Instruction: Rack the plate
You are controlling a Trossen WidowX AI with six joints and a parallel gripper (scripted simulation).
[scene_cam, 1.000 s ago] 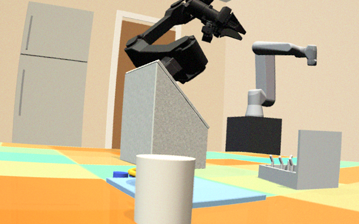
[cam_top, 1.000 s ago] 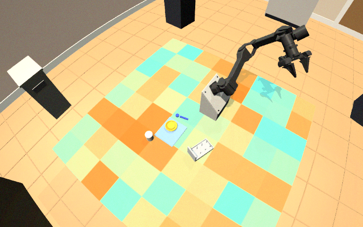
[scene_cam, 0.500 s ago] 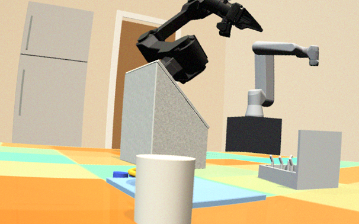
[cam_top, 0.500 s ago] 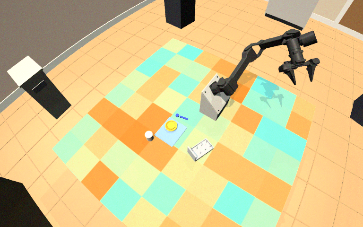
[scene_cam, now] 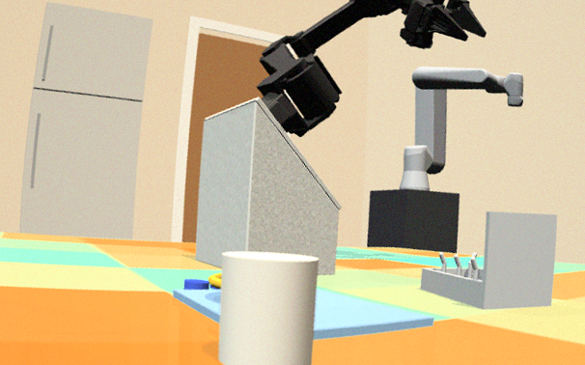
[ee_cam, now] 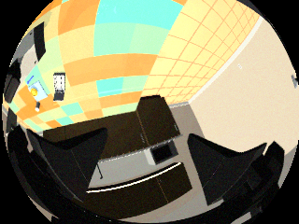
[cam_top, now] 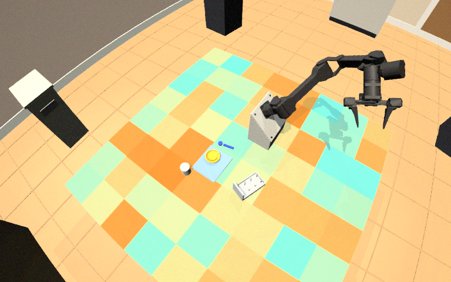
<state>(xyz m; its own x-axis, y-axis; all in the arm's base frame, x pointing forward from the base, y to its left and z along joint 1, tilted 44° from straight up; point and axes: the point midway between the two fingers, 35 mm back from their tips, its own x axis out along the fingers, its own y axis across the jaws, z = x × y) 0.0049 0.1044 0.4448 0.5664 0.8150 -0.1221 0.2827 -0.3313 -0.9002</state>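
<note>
Now: gripper tip 480 mm to the left of the yellow plate, 380 mm above it and 290 mm short of it. Also, from my gripper tip: dish rack (370 mm below, 290 mm ahead, 260 mm to the right); light blue mat (460 mm to the right, 400 mm below, 310 mm ahead); blue utensil (490 mm to the right, 390 mm below, 200 mm ahead).
</note>
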